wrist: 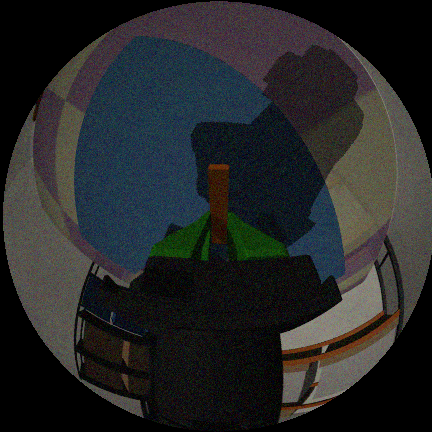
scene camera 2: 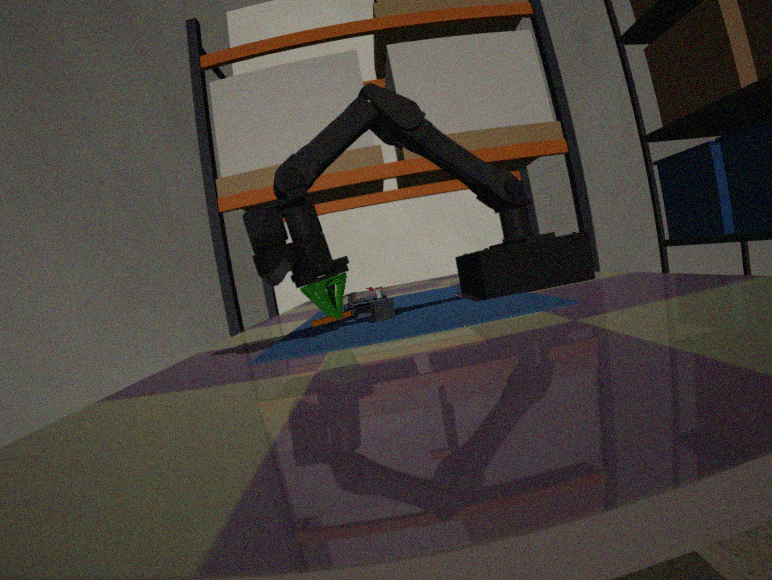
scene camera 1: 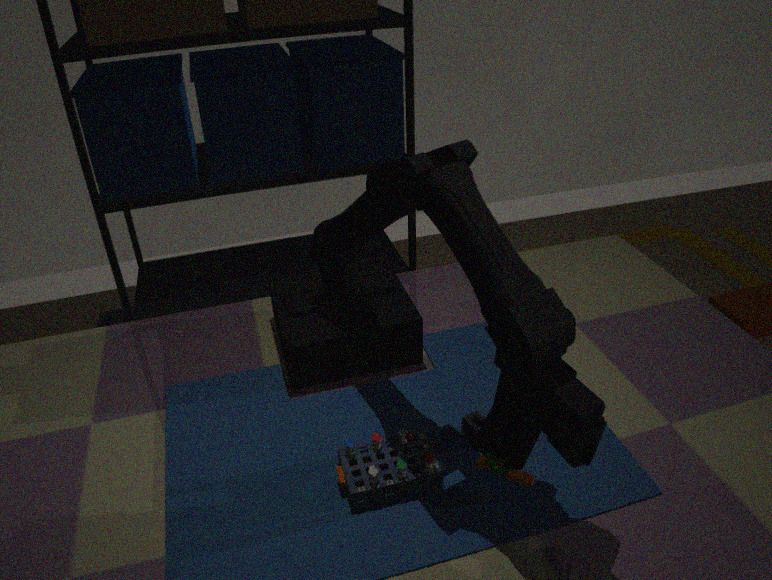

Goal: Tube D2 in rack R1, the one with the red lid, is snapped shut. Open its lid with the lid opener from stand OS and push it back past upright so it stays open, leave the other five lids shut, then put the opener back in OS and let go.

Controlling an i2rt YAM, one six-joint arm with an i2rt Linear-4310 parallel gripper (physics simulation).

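Pixels of known places: gripper, fingertip midpoint: (wrist: pixel 218 216) (scene camera 2: pixel 336 318) (scene camera 1: pixel 499 469); arm's base, origin of the base link: (scene camera 2: pixel 519 244) (scene camera 1: pixel 341 293).
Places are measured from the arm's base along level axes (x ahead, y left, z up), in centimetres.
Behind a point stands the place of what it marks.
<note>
My gripper (scene camera 1: pixel 497 467) @[x 41.2, y 8.3, z -7.2 cm] (scene camera 2: pixel 338 316) @[x 41.2, y 8.3, z -7.2 cm] (wrist: pixel 218 216) @[x 41.2, y 8.3, z -7.2 cm] has green fingers and is shut on the orange lid opener (scene camera 1: pixel 521 477) @[x 44.1, y 10.0, z -6.6 cm] (scene camera 2: pixel 321 321) @[x 43.7, y 11.1, z -6.9 cm] (wrist: pixel 219 192) @[x 43.6, y 10.1, z -6.5 cm]. The opener is gripped crosswise and sticks out past the fingertips, seemingly low over the blue mat, right of the rack in scene view 1. Rack R1 (scene camera 1: pixel 386 497) @[x 38.5, y -7.3, z -8.1 cm] (scene camera 2: pixel 381 309) is dark grey and holds tubes with small coloured lids. A bright red lid (scene camera 1: pixel 376 437) @[x 31.5, y -5.8, z -4.0 cm] stands out; another reddish lid (scene camera 1: pixel 430 460) @[x 38.4, y -0.8, z -3.9 cm] is in shadow. Which one is D2 and whether it is shut are too small to tell. Stand OS cannot be made out.
A white lid (scene camera 1: pixel 373 470) @[x 36.9, y -8.3, z -4.0 cm], a green lid (scene camera 1: pixel 401 464) @[x 37.4, y -4.6, z -4.0 cm] and a blue lid (scene camera 1: pixel 349 442) @[x 30.9, y -9.5, z -4.0 cm] also show on the rack. The arm's dark base stands on the blue mat (scene camera 1: pixel 249 449) @[x 21.7, y -22.4, z -8.8 cm] (scene camera 2: pixel 436 314) @[x 24.9, y 16.6, z -8.8 cm] (wrist: pixel 135 125) @[x 43.7, y 19.3, z -8.8 cm], behind the rack. Storage shelves (scene camera 1: pixel 408 124) (scene camera 2: pixel 202 124) stand farther back.
</note>
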